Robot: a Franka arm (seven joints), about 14 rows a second.
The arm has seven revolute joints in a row. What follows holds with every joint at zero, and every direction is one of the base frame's. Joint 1 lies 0.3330 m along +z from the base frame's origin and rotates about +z. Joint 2 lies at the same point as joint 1 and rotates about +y. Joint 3 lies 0.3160 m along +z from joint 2 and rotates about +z. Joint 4 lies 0.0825 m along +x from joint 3 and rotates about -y. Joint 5 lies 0.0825 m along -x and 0.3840 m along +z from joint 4 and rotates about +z. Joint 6 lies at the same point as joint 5 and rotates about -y. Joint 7 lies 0.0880 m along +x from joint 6 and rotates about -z. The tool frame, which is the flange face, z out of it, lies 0.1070 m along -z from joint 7; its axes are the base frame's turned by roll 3.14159, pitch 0.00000 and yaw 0.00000 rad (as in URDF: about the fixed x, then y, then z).
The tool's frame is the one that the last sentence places.
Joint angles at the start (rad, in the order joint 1, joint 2, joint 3, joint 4, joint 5, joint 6, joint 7):
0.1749, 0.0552, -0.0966, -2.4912, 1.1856, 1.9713, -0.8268
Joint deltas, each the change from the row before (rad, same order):
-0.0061, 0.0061, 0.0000, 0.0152, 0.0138, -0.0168, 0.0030
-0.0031, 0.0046, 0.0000, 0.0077, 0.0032, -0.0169, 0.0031
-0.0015, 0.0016, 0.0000, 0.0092, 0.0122, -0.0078, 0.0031
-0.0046, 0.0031, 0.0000, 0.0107, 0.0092, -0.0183, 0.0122
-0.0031, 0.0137, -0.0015, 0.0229, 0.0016, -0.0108, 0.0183
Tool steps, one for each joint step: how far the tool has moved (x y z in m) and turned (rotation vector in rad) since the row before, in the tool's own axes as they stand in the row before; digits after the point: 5 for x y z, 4 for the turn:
0.00491, -0.00287, -0.00247, 0.0206, 0.0079, 0.0036
0.00164, -0.00140, -0.00017, 0.0141, -0.0051, 0.0031
0.00329, -0.00312, -0.00131, 0.0132, 0.0080, 0.0015
0.00299, -0.00309, -0.00154, 0.0191, 0.0013, 0.0108
0.00700, -0.00188, -0.00219, 0.0075, 0.0018, 0.0128

